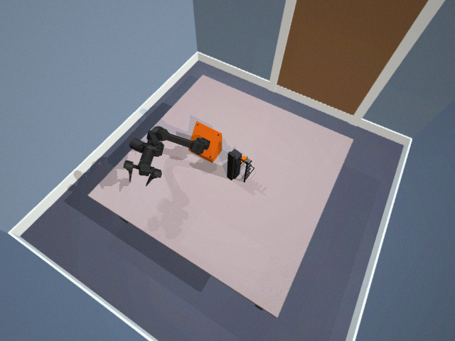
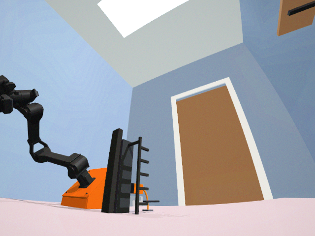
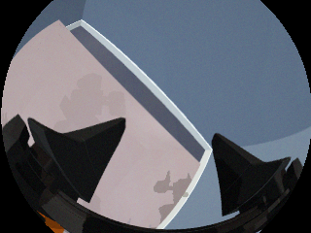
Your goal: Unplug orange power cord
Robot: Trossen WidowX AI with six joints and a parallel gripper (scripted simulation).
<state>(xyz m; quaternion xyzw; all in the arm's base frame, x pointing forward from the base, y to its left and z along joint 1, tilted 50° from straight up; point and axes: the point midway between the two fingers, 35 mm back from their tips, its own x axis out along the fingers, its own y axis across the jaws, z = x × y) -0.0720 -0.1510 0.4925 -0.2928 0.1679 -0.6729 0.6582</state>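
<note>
Right now the orange plug is 51 cm to the left of my gripper tip, 34 cm ahead of it and 20 cm below it. Also, from my gripper tip: thin dark rack: 44 cm to the left, 41 cm ahead, 16 cm below.
</note>
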